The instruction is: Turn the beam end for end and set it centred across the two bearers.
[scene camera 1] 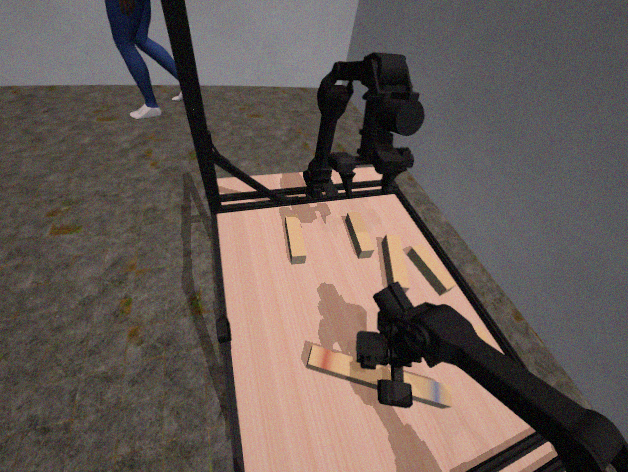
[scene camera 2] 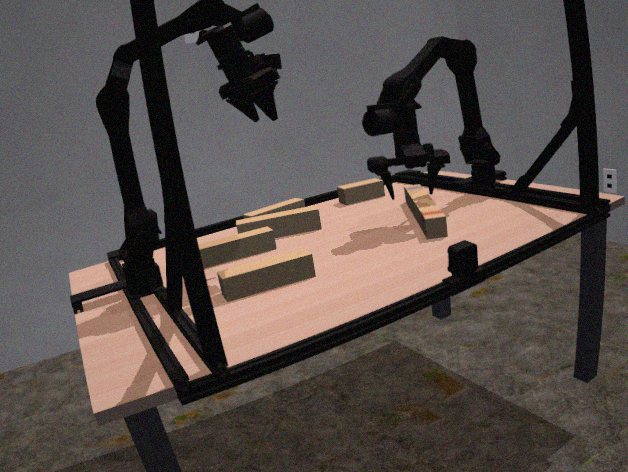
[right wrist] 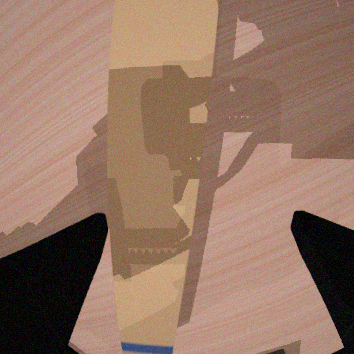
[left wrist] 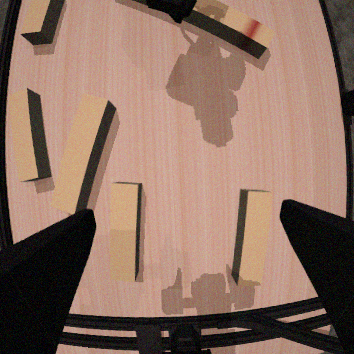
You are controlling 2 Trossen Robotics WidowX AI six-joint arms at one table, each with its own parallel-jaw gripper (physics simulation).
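Pixels of known places: left gripper, fingertip midpoint: (scene camera 1: 366,196) (scene camera 2: 266,120) (left wrist: 188,214); right gripper, fingertip midpoint: (scene camera 2: 412,196) (right wrist: 201,222); left arm's base, link origin: (scene camera 1: 313,192) (scene camera 2: 145,290) (left wrist: 184,335); right arm's base, link origin: (scene camera 2: 484,185).
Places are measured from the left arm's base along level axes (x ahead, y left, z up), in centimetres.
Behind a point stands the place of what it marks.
The long beam (scene camera 1: 329,360) @[x 59.1, y -14.3, z 2.5 cm] (scene camera 2: 431,213) @[x 58.2, y -15.1, z 2.5 cm] (left wrist: 227,20) @[x 60.1, y -10.4, z 2.5 cm] (right wrist: 162,35) @[x 60.9, y -11.2, z 2.5 cm] lies flat on the table, with a red band near one end and a blue band near the other. Two plain wooden blocks, roughly parallel, look like the bearers: one (scene camera 1: 295,241) @[x 23.7, y -13.4, z 2.5 cm] (scene camera 2: 266,276) @[x 20.0, y -14.8, z 0.7 cm] (left wrist: 257,232) @[x 22.2, y -13.1, z 2.5 cm] and another (scene camera 1: 358,234) @[x 24.8, y 8.1, z 2.5 cm] (scene camera 2: 237,245) @[x 22.9, y 7.4, z 1.2 cm] (left wrist: 124,215) @[x 26.4, y 8.9, z 2.5 cm]. The beam is apart from both. My right gripper (scene camera 1: 384,371) @[x 62.9, y -3.2, z 3.6 cm] (scene camera 2: 412,195) @[x 62.9, y -3.2, z 3.6 cm] (right wrist: 201,222) @[x 62.9, y -3.2, z 3.6 cm] is open and empty, low over the beam, which runs between its fingers in the right wrist view, nearer the picture's left finger. My left gripper (scene camera 1: 368,192) @[x 31.3, y -0.1, z 26.6 cm] (scene camera 2: 266,119) @[x 31.3, y -0.1, z 26.6 cm] (left wrist: 188,214) @[x 31.3, y -0.1, z 26.6 cm] is open and empty, high above the table.
More plain blocks lie near the wall-side rail: one slanted block (scene camera 1: 393,258) @[x 36.5, y 15.1, z 3.1 cm] (scene camera 2: 279,223) @[x 36.3, y 14.0, z 1.5 cm] (left wrist: 82,150) @[x 37.3, y 15.2, z 3.1 cm], one beside it (scene camera 1: 430,268) @[x 42.3, y 26.1, z 2.5 cm] (left wrist: 22,135) @[x 41.0, y 27.6, z 2.5 cm], and one farther along (scene camera 2: 360,191) @[x 66.5, y 24.4, z 1.1 cm] (left wrist: 39,17) @[x 65.1, y 25.8, z 2.8 cm]. A small black box (scene camera 1: 223,328) @[x 46.2, y -36.7, z 3.6 cm] (scene camera 2: 463,257) @[x 44.7, y -38.3, z 1.9 cm] sits on the opposite rail. Black frame posts (scene camera 2: 164,126) @[x 2.7, y -37.4, z 30.3 cm] rise at the table's edge.
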